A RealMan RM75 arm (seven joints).
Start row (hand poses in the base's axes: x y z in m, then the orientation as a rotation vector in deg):
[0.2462, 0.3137, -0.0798, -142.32, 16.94, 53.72]
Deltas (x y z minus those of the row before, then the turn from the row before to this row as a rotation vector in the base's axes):
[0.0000, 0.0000, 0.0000, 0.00, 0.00, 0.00]
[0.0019, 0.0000, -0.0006, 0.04, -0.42, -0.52]
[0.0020, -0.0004, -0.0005, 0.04, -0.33, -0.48]
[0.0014, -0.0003, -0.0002, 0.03, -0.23, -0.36]
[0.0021, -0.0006, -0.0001, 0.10, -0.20, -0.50]
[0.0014, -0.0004, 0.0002, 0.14, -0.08, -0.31]
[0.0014, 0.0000, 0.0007, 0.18, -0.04, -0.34]
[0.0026, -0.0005, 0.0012, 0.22, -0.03, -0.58]
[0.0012, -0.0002, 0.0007, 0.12, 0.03, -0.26]
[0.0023, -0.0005, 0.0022, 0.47, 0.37, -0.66]
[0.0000, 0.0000, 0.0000, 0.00, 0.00, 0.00]
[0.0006, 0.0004, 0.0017, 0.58, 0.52, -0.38]
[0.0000, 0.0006, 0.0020, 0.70, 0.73, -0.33]
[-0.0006, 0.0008, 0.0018, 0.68, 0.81, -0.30]
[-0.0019, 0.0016, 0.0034, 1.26, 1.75, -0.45]
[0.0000, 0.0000, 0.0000, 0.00, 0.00, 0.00]
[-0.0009, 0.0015, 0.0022, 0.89, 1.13, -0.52]
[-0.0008, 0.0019, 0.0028, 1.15, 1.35, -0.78]
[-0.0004, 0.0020, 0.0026, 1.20, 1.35, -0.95]
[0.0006, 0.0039, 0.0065, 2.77, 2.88, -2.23]
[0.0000, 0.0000, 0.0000, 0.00, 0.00, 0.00]
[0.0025, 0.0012, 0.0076, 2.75, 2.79, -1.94]
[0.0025, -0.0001, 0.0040, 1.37, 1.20, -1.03]
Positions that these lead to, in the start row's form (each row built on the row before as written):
[0.2462, 0.3137, -0.0798, -142.32, 16.94, 53.72]
[0.2481, 0.3137, -0.0804, -142.26, 17.41, 52.97]
[0.2501, 0.3133, -0.0809, -142.17, 17.86, 52.35]
[0.2515, 0.3130, -0.0811, -142.10, 18.20, 51.91]
[0.2536, 0.3124, -0.0812, -141.90, 18.69, 51.45]
[0.2550, 0.3120, -0.0810, -141.69, 18.96, 51.22]
[0.2564, 0.3120, -0.0803, -141.41, 19.26, 51.02]
[0.2590, 0.3115, -0.0791, -141.00, 19.83, 50.73]
[0.2602, 0.3113, -0.0784, -140.78, 20.09, 50.66]
[0.2625, 0.3108, -0.0762, -139.96, 20.76, 50.84]
[0.2625, 0.3108, -0.0762, -139.96, 20.76, 50.84]
[0.2631, 0.3112, -0.0745, -139.10, 21.09, 51.31]
[0.2631, 0.3118, -0.0725, -138.07, 21.37, 52.06]
[0.2625, 0.3126, -0.0707, -137.03, 21.66, 52.91]
[0.2606, 0.3142, -0.0673, -135.04, 22.15, 54.82]
[0.2606, 0.3142, -0.0673, -135.04, 22.15, 54.82]
[0.2597, 0.3157, -0.0651, -133.58, 22.68, 55.93]
[0.2589, 0.3176, -0.0623, -131.68, 23.43, 57.15]
[0.2585, 0.3196, -0.0597, -129.65, 24.33, 58.26]
[0.2591, 0.3235, -0.0532, -125.01, 26.28, 60.44]
[0.2591, 0.3235, -0.0532, -125.01, 26.28, 60.44]
[0.2616, 0.3247, -0.0456, -120.50, 27.83, 62.55]
[0.2641, 0.3246, -0.0416, -118.30, 28.55, 63.31]

